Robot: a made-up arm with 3 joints.
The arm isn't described. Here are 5 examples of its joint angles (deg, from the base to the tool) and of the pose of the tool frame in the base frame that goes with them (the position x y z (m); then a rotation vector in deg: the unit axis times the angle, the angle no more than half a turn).
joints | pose
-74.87 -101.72 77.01 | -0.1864 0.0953 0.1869 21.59 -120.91 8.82
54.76 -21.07 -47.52 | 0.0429 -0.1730 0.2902 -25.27 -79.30 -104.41
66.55 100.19 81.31 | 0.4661 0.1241 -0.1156 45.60 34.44 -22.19
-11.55 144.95 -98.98 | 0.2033 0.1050 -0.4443 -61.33 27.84 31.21
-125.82 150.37 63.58 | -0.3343 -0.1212 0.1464 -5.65 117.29 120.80
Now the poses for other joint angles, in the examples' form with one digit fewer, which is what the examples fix.
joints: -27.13 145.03 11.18
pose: -0.075 -0.446 -0.223 -123.1 75.1 100.9
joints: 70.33 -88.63 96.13
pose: 0.005 -0.488 0.016 -144.2 61.4 -76.5
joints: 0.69 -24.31 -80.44
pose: 0.043 0.080 0.281 -75.4 -113.8 -112.2
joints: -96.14 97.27 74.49
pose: -0.320 -0.373 -0.137 -41.1 41.5 155.8
